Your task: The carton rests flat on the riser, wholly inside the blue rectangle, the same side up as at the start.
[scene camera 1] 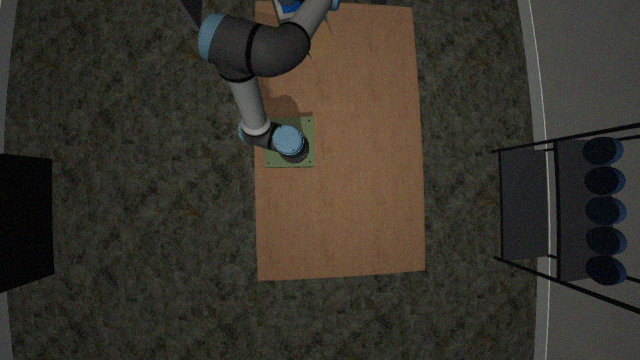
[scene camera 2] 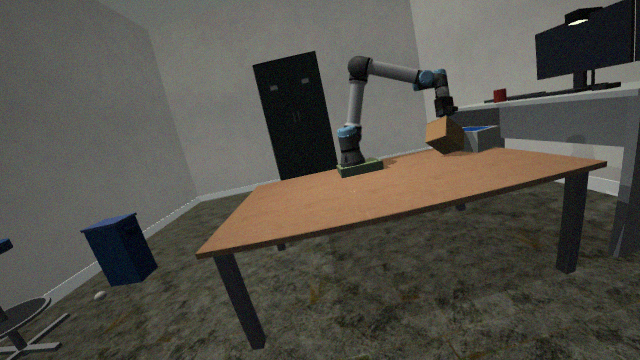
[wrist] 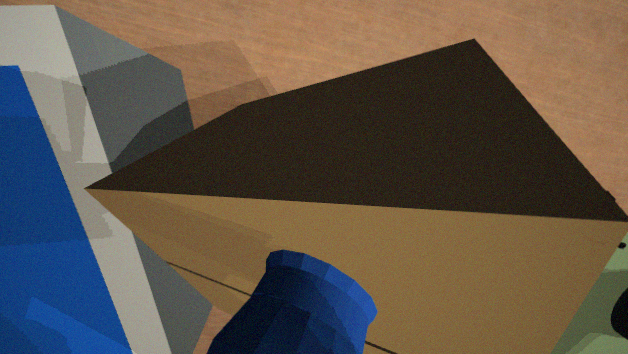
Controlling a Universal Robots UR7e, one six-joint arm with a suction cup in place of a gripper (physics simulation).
Note:
The suction cup (wrist: 299, 297) is stuck to a brown carton (scene camera 2: 444, 135).
The brown carton is seen too in the wrist view (wrist: 431, 181).

